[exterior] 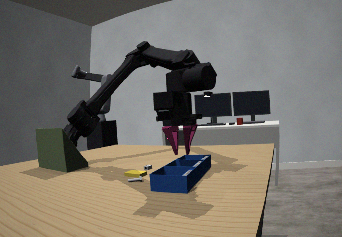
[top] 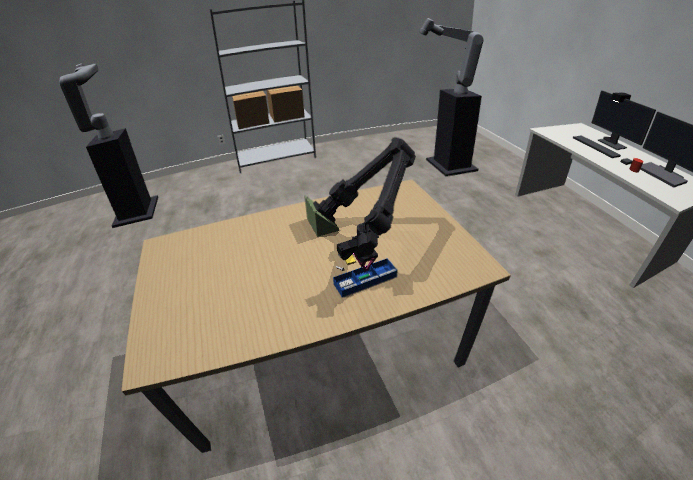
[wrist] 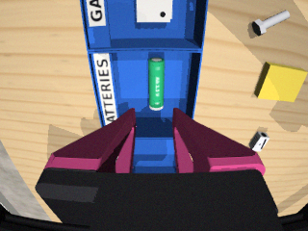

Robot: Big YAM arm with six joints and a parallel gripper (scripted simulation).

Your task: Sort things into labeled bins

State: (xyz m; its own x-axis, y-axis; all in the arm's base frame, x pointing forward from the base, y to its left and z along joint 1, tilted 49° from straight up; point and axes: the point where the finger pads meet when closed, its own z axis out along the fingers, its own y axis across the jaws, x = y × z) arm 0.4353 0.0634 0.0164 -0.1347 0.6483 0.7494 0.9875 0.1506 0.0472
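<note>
My gripper is now 5 cm above the blue three-part bin and 1 cm short of it. From my hand the other things lie so: bolt: 9 cm behind, 7 cm to the right, 6 cm below; then yellow block: 14 cm behind, 7 cm below, 2 cm to the right; then green battery: 6 cm below.
</note>
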